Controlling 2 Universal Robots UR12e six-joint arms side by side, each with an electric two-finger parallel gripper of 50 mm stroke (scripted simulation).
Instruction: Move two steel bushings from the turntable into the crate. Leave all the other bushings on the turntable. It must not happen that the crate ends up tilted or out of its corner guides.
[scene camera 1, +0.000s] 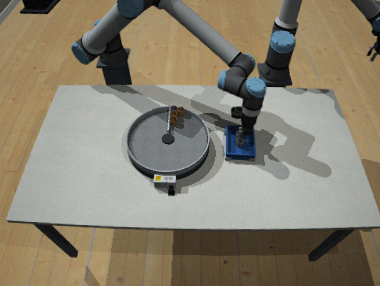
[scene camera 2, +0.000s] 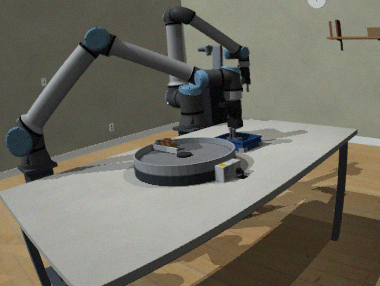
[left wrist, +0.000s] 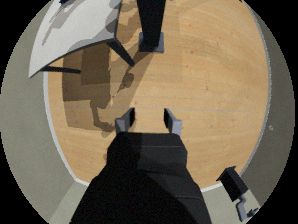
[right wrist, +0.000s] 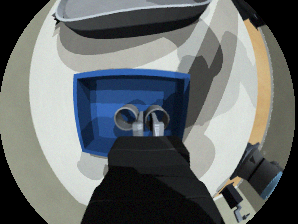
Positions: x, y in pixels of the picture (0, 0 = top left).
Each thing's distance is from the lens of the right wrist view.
my right gripper (right wrist: 147, 117): 0.16 m
blue crate (right wrist: 97, 95): 0.20 m
